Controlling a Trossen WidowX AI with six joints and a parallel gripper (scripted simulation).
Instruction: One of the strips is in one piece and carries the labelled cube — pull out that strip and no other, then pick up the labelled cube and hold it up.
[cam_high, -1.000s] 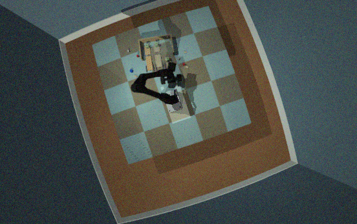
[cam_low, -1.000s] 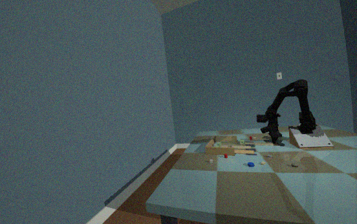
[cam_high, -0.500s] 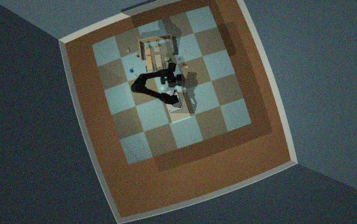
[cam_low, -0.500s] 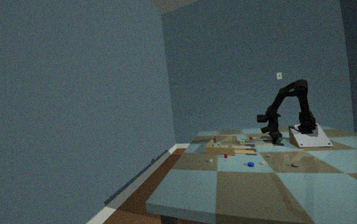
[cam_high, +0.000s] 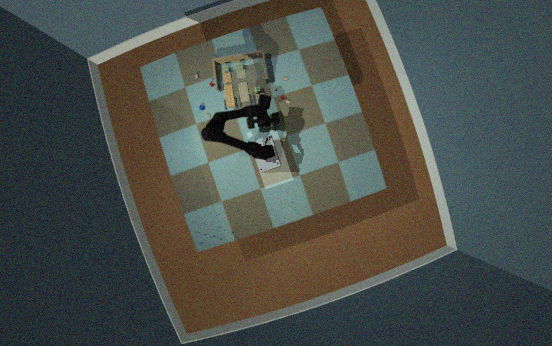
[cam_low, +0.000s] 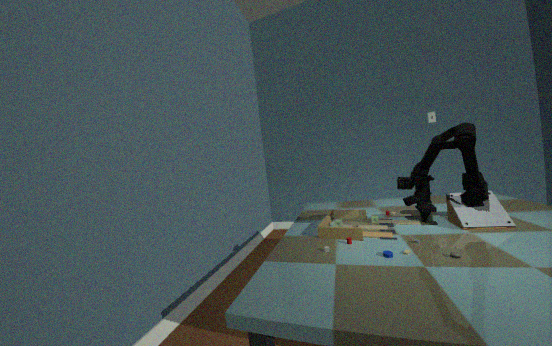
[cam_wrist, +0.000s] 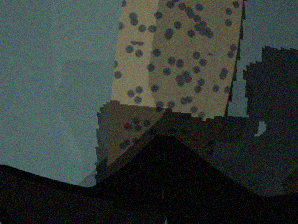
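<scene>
Right now my gripper tip is 100 mm short of the strip and 10 mm to the left of it.
</scene>
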